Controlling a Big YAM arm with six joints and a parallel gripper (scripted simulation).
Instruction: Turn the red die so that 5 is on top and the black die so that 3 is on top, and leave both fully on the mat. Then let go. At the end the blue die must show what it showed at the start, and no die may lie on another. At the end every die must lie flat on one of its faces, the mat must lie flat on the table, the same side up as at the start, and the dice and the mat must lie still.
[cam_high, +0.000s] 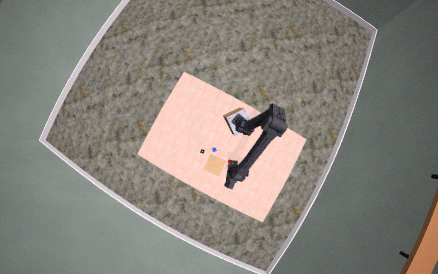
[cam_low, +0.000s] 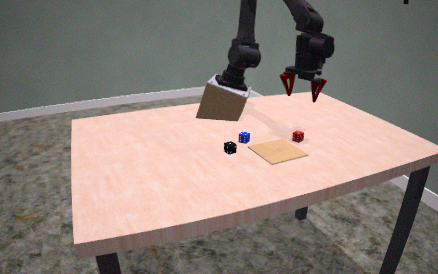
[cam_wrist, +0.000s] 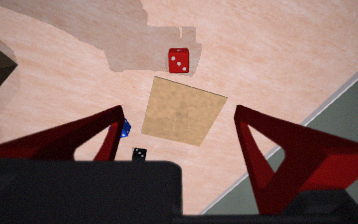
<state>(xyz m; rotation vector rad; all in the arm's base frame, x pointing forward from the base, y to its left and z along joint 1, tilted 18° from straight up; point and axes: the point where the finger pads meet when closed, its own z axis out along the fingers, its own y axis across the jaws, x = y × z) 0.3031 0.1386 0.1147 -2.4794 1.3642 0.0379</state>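
My hand is 140 mm above the red die. Also, from my hand: black die 50 mm ahead, 250 mm to the right, 140 mm below; then blue die 30 mm behind, 180 mm to the right, 140 mm below; then tan mat 70 mm ahead, 100 mm to the right, 150 mm below.
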